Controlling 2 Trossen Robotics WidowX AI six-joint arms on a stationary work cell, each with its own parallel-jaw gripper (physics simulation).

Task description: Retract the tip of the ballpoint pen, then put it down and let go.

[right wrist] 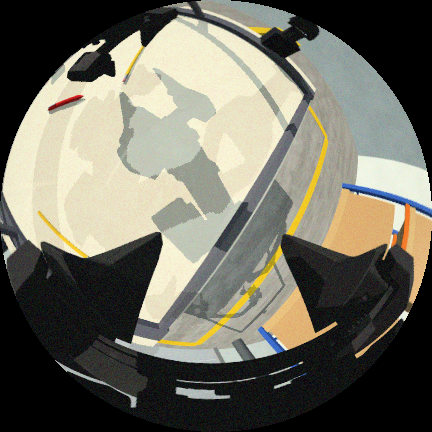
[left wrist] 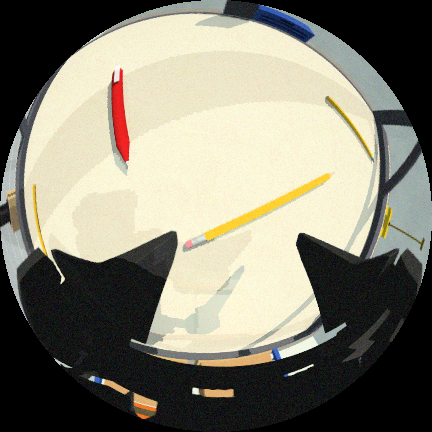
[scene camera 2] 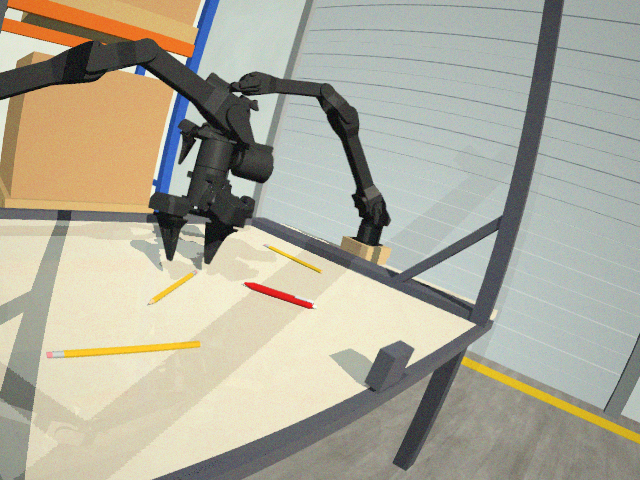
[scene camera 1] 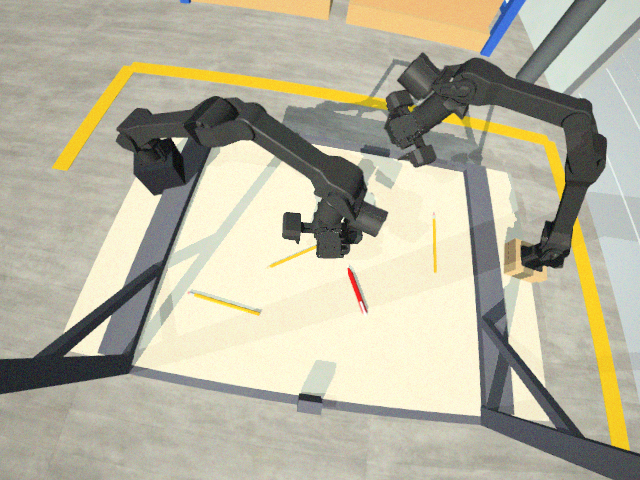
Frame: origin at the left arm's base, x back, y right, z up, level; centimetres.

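Seen in the pictures: left gripper, fingertip midpoint: (right wrist: pixel 128 58) (left wrist: pixel 240 238) (scene camera 2: pixel 188 262) (scene camera 1: pixel 315 243); right gripper, fingertip midpoint: (right wrist: pixel 224 240) (scene camera 1: pixel 391 144); left arm's base, link origin: (scene camera 1: pixel 152 155); right arm's base, link origin: (scene camera 2: pixel 367 242) (scene camera 1: pixel 531 258).
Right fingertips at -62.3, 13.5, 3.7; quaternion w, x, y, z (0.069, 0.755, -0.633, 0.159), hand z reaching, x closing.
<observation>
Offsets run from my right fingertips to a thing's top centre, as dx, dy, dz. Level surfaces: height alone.
The red ballpoint pen @(+18.8, +33.0, -12.7) (scene camera 1: pixel 356 290) (scene camera 2: pixel 279 295) (left wrist: pixel 119 110) (right wrist: pixel 66 102) lies flat on the table @(dz -14.3) (scene camera 1: pixel 403 356) (scene camera 2: pixel 248 392). Its white clip is at the end nearer the bottom of scene camera 1; a small pale point shows at the other end. My left gripper (scene camera 1: pixel 324 235) (scene camera 2: pixel 189 260) (left wrist: pixel 240 238) is open and empty, pointing down above the table, up and to the left of the pen in scene camera 1. My right gripper (right wrist: pixel 224 240) is open and empty, raised near the table's far edge; in scene camera 2 it is partly hidden behind the left arm.
A yellow pencil @(+31.2, +19.5, -13.5) (scene camera 1: pixel 292 256) (scene camera 2: pixel 173 287) (left wrist: pixel 267 206) lies partly below the left gripper. Another pencil @(+52.0, +27.2, -13.6) (scene camera 1: pixel 224 303) (scene camera 2: pixel 124 349) lies at the left in scene camera 1, and a third pencil @(-8.5, +25.8, -13.6) (scene camera 1: pixel 434 242) (scene camera 2: pixel 293 258) at the right. A dark block @(+37.4, +53.9, -8.6) (scene camera 1: pixel 310 403) (scene camera 2: pixel 390 365) stands on the table's edge.
</observation>
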